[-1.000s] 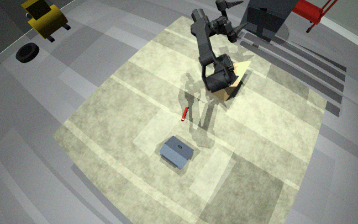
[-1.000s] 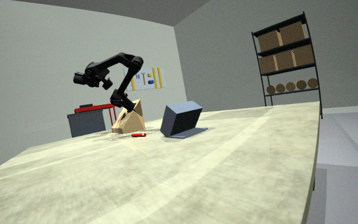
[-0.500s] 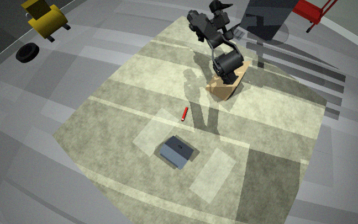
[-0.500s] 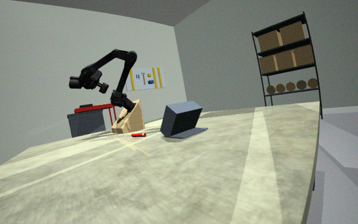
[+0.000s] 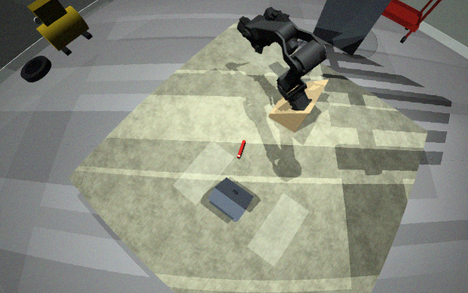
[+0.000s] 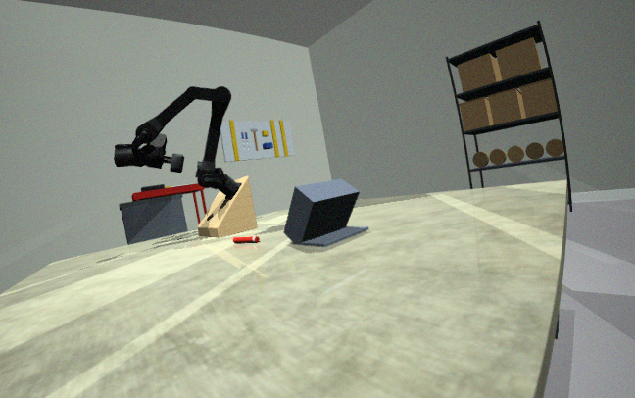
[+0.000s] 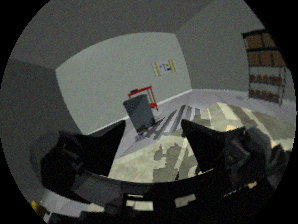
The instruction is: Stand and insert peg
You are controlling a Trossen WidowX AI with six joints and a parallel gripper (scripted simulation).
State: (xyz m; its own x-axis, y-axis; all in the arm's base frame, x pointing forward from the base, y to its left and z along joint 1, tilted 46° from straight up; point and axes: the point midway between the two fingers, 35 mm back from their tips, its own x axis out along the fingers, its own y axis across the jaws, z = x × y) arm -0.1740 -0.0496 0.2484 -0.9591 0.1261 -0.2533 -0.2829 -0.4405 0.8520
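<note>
Right now the red peg is 470 mm ahead of my gripper tip, 120 mm to the left of it and 290 mm below it. Round my gripper tip: blue-grey sloped panel: 640 mm ahead, 210 mm to the left, 240 mm below.
</note>
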